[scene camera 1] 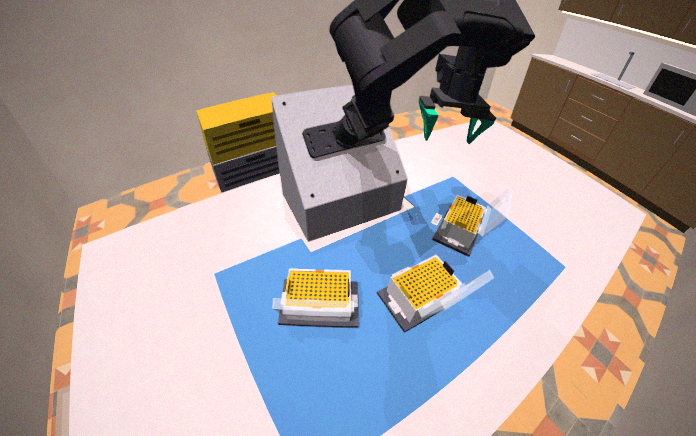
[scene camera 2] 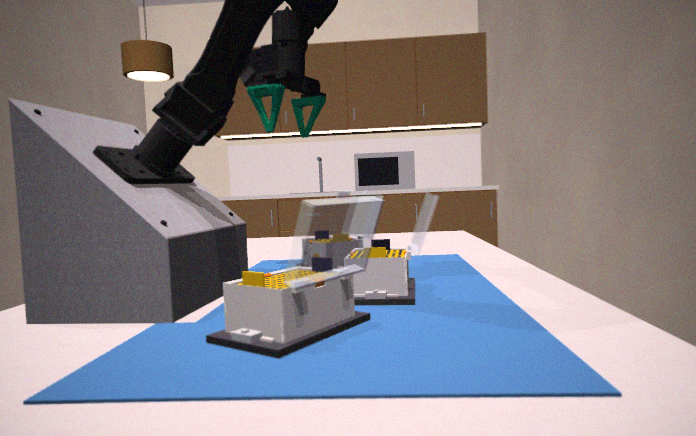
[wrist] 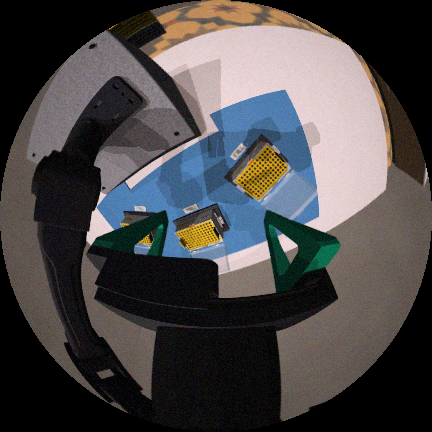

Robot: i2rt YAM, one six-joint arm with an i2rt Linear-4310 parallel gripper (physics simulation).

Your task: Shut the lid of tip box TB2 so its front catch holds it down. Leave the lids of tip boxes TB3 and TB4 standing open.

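Where they show: gripper, fingertip midpoint: [scene camera 1: 447,141] [scene camera 2: 288,134] [wrist: 215,215]; arm's base, origin of the base link: [scene camera 1: 345,135] [scene camera 2: 148,169] [wrist: 89,131].
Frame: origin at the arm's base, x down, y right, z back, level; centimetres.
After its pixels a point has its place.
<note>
Three tip boxes with yellow racks stand on a blue mat, clear lids open; I cannot read which is TB2, TB3 or TB4. The left box [scene camera 1: 318,287] [scene camera 2: 256,310] @(x 16.3, y 25.3, z -24.1 cm) has its lid [scene camera 1: 313,310] @(x 6.1, y 23.9, z -34.1 cm) [scene camera 2: 324,215] @(x 6.9, y 27.6, z -31.9 cm) raised. The middle box [scene camera 1: 426,282] @(x 14.3, y 0.5, z -35.2 cm) [scene camera 2: 380,274] [wrist: 198,236] @(x 14.3, y 0.5, z -35.3 cm) has its lid [scene camera 1: 464,293] @(x 5.7, y 1.9, z -43.4 cm) [scene camera 2: 425,220] @(x 9.0, y 6.5, z -41.9 cm) [wrist: 215,256] @(x 10.9, y -1.9, z -42.0 cm) leaning outward. The far box [scene camera 1: 464,213] @(x 14.3, y -22.1, z -24.3 cm) [wrist: 261,171] @(x 14.3, y -22.0, z -24.2 cm) has its lid [scene camera 1: 495,213] @(x 10.9, y -26.2, z -30.3 cm) [wrist: 290,195] @(x 10.2, y -26.3, z -30.5 cm) tilted outward; other lids partly hide this box in scene camera 2. My gripper [scene camera 1: 447,141] @(x -5.6, y -13.1, z -19.2 cm) [scene camera 2: 287,134] @(x -5.6, y -13.1, z -19.2 cm) [wrist: 215,215] @(x -5.6, y -13.1, z -19.2 cm) is open and empty, high above the table.
The grey arm pedestal [scene camera 1: 354,215] @(x 16.3, y 2.5, z -10.4 cm) [scene camera 2: 97,246] @(x 10.4, y 14.6, z -0.5 cm) [wrist: 65,100] stands beside the blue mat [scene camera 1: 328,369] @(x 20.0, y 24.4, z -39.4 cm) [scene camera 2: 462,354] @(x 20.0, y 28.0, z -44.0 cm) [wrist: 280,110] @(x 20.0, y -34.6, z -11.7 cm). A small white card [scene camera 1: 436,219] @(x 19.8, y -18.8, z -18.8 cm) [wrist: 238,151] @(x 19.8, y -19.1, z -18.8 cm) lies beside the far box. Yellow and dark crates [scene camera 1: 236,115] stand behind the table.
</note>
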